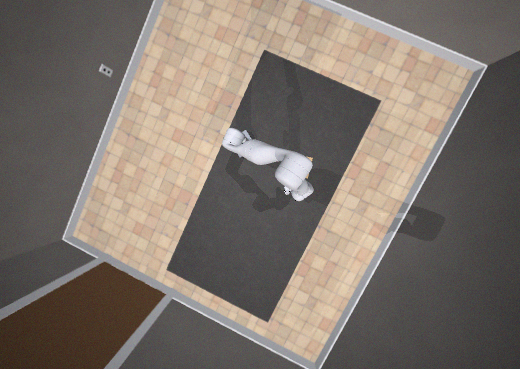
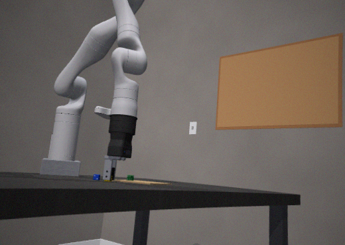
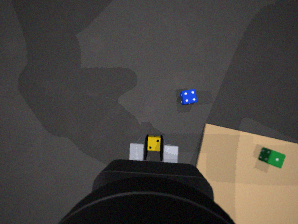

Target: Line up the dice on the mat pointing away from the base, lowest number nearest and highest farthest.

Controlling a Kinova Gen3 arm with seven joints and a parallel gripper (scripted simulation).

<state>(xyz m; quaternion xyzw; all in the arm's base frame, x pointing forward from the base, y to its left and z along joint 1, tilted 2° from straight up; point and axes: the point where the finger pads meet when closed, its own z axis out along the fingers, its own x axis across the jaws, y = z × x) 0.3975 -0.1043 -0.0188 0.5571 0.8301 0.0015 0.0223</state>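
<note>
My gripper is now 13 cm to the right of the mat and 2 cm above it. Also, from my hand: green die: 13 cm to the left, 5 cm behind, 1 cm below; then blue die: 7 cm behind, 1 cm to the left, 1 cm below; then yellow die: 1 cm below.
</note>
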